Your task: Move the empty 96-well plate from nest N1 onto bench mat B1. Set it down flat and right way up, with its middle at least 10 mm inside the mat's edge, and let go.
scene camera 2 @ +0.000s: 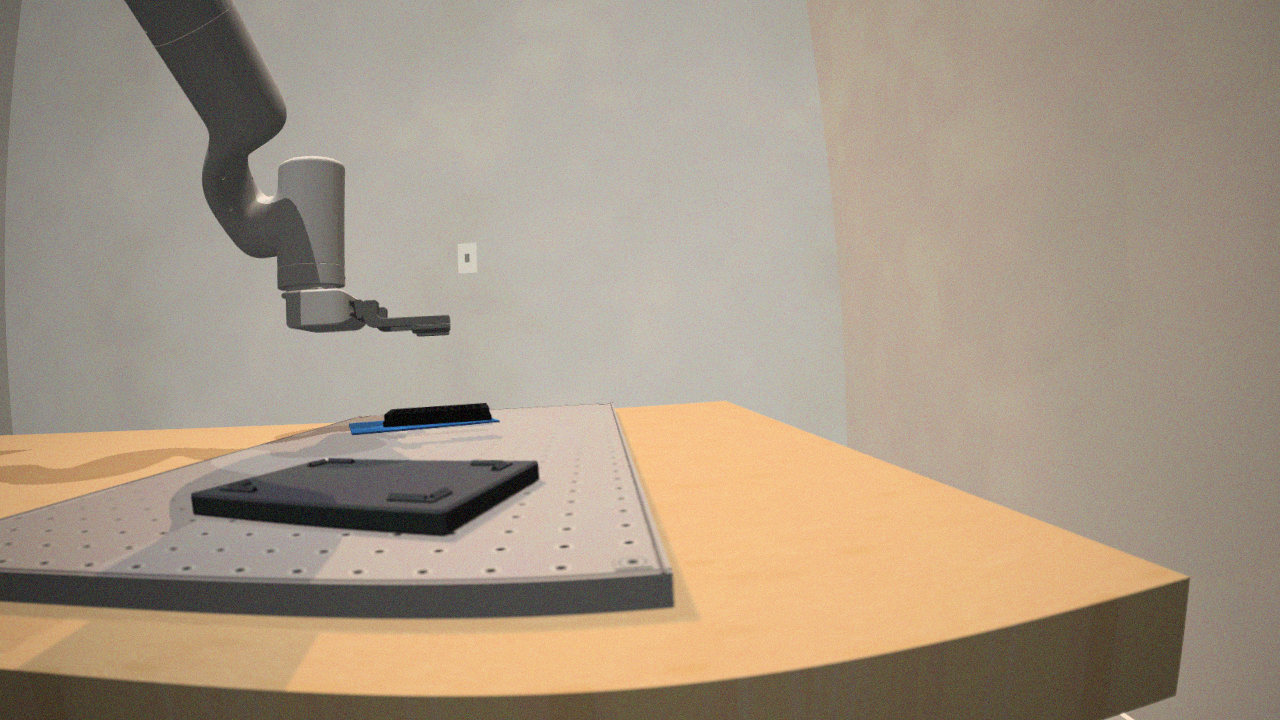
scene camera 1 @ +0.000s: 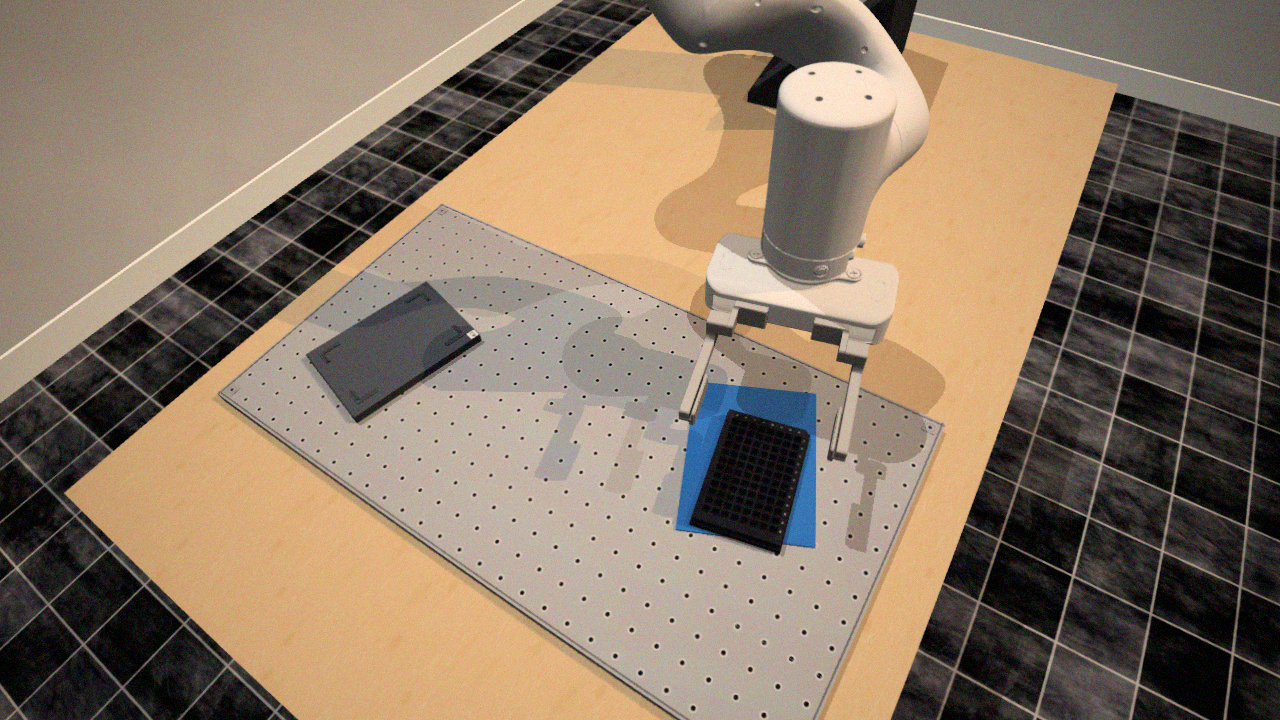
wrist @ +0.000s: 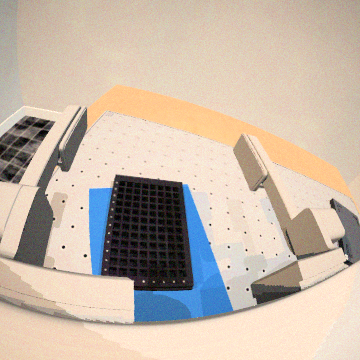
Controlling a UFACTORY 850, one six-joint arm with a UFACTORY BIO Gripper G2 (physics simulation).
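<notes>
The black 96-well plate (scene camera 1: 751, 479) (scene camera 2: 437, 413) (wrist: 147, 230) lies flat with its wells facing up on the blue bench mat (scene camera 1: 802, 407) (scene camera 2: 366, 428) (wrist: 210, 280). It is turned slightly against the mat, and its near end in scene camera 1 reaches about the mat's near edge. My gripper (scene camera 1: 763, 438) (scene camera 2: 434, 325) (wrist: 162, 155) is open and empty; it hangs well above the plate, with its fingers wider apart than the plate. Nest N1 (scene camera 1: 393, 349) (scene camera 2: 358, 483) (wrist: 345, 220), a dark grey block with raised corner pieces, holds no plate.
The perforated board (scene camera 1: 537, 573) (scene camera 2: 572, 537) (wrist: 165, 137) carries the nest and the mat, which stand well apart. It lies on the wooden table (scene camera 1: 205, 573) (scene camera 2: 805, 537) (wrist: 145, 102). The arm's dark base stands at the table's far end.
</notes>
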